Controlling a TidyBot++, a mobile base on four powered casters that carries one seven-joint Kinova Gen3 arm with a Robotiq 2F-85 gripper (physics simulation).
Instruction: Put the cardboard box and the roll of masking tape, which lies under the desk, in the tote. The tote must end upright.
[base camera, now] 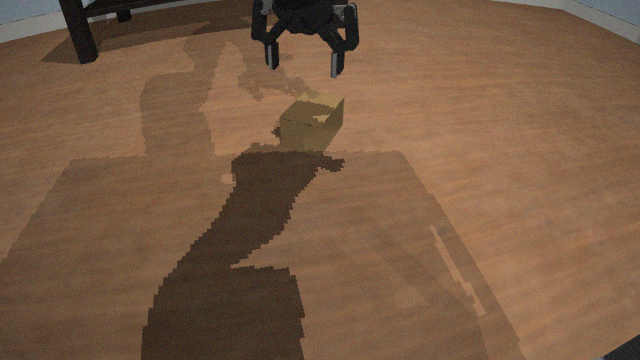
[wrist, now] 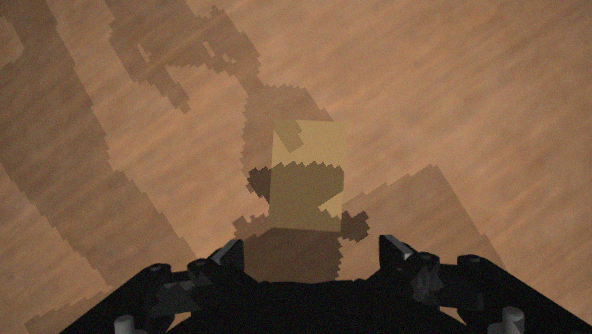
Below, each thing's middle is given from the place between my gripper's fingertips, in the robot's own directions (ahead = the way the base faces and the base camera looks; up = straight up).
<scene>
Right now my hand is 110 mm above the tan cardboard box (base camera: pixel 309 125), 40 mm short of it and 10 mm to the left of it.
</scene>
